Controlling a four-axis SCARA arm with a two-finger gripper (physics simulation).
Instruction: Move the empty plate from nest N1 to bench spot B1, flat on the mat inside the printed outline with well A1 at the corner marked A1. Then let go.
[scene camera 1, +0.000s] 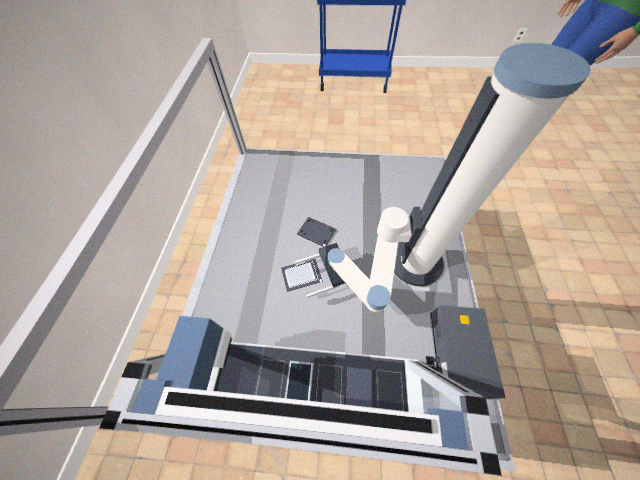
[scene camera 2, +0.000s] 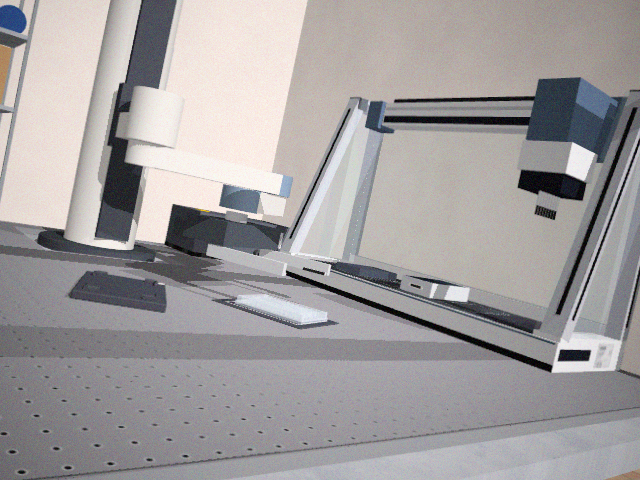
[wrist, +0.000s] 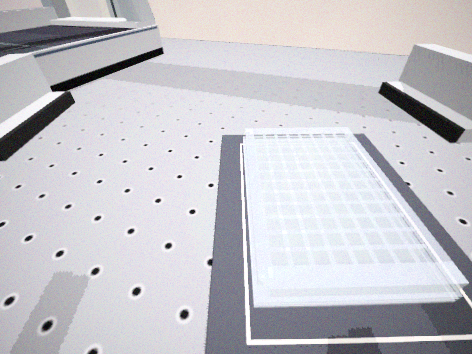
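Seen in the pictures: gripper, fingertip midpoint: (scene camera 1: 300, 279) (scene camera 2: 308, 269) (wrist: 229, 72); arm's base, origin of the base link: (scene camera 1: 415, 262) (scene camera 2: 97, 251).
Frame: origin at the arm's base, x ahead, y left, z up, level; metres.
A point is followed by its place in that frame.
Note:
The clear plate (scene camera 1: 301, 275) @(x 0.542, y 0.127, z 0.028 m) (scene camera 2: 281, 308) @(x 0.587, y 0.093, z 0.029 m) (wrist: 330, 215) @(x 0.525, y 0.113, z 0.029 m) lies on the dark mat (scene camera 1: 285, 277) @(x 0.617, y 0.138, z 0.015 m) (scene camera 2: 329, 323) @(x 0.607, y 0.179, z 0.015 m) (wrist: 225, 250) @(x 0.495, y 0.158, z 0.015 m) of B1. In the wrist view it looks flat but is shifted from the printed outline: it overhangs the far and right lines, and mat shows inside the near line. The A1 mark does not show in the wrist view and cannot be read elsewhere; well A1 cannot be told. The dark nest N1 (scene camera 1: 316, 230) @(x 0.496, y -0.129, z 0.025 m) (scene camera 2: 118, 290) @(x 0.530, y -0.146, z 0.025 m) is empty. My gripper (scene camera 1: 301, 279) @(x 0.536, y 0.171, z 0.088 m) (scene camera 2: 307, 269) @(x 0.536, y 0.171, z 0.088 m) (wrist: 229, 72) @(x 0.536, y 0.171, z 0.088 m) is open, its fingers wide apart and low over the bench near the plate, not touching it.
The liquid handler (scene camera 1: 299, 408) @(x 0.441, y 0.638, z 0.521 m) (scene camera 2: 439, 315) @(x 0.607, y 0.450, z 0.042 m) (wrist: 100, 62) @(x 0.700, y 0.450, z 0.032 m) stands along one bench side, with its head (scene camera 2: 568, 118) @(x 0.772, y 0.465, z 0.430 m) raised. A dark box (scene camera 1: 467, 351) @(x -0.109, y 0.415, z 0.128 m) (scene camera 2: 186, 232) stands near the arm's column. A blue cart (scene camera 1: 354, 63) and a person (scene camera 1: 589, 31) are beyond the bench.

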